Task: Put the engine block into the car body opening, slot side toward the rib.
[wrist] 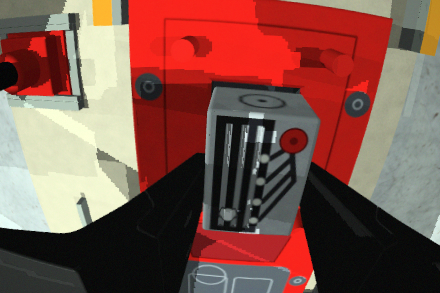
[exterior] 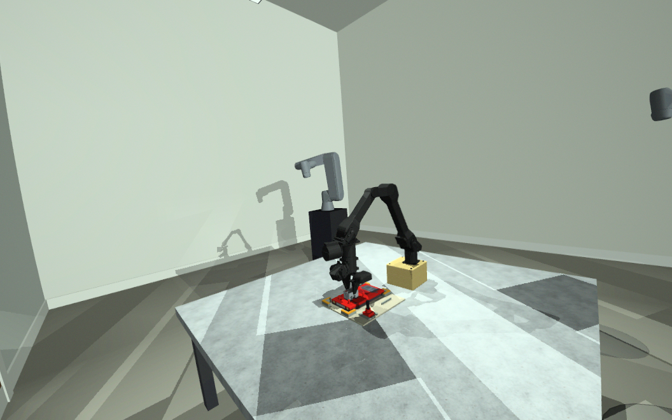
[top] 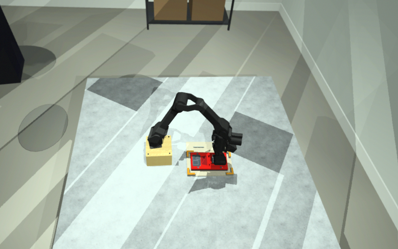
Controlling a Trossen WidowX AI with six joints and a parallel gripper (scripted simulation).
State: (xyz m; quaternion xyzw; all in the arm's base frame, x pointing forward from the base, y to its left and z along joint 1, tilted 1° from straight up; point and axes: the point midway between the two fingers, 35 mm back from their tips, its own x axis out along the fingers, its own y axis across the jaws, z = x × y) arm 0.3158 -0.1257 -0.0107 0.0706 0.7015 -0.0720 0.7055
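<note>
The grey engine block lies 10 mm below my gripper tip.
</note>
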